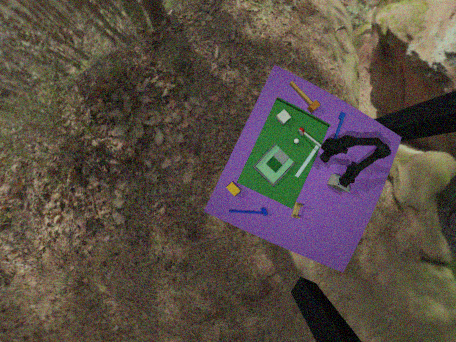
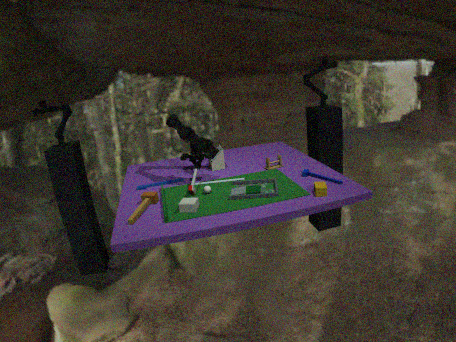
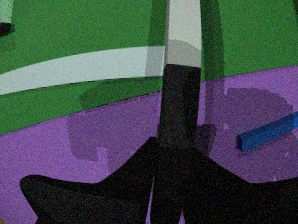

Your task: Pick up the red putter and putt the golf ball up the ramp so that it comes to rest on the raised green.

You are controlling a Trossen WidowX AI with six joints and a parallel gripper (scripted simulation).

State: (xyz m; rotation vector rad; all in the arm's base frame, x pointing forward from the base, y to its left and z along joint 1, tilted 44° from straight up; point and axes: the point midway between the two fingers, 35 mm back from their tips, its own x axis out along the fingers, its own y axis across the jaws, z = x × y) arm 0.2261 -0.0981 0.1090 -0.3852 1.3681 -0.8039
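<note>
My gripper tip is 110 mm to the right of the white strip, 70 mm short of it and 70 mm above it. Also, from my gripper tip: white golf ball: 220 mm ahead, 50 mm below, 20 mm to the left; then yellow block: 560 mm to the left, 490 mm ahead, 50 mm below.
</note>
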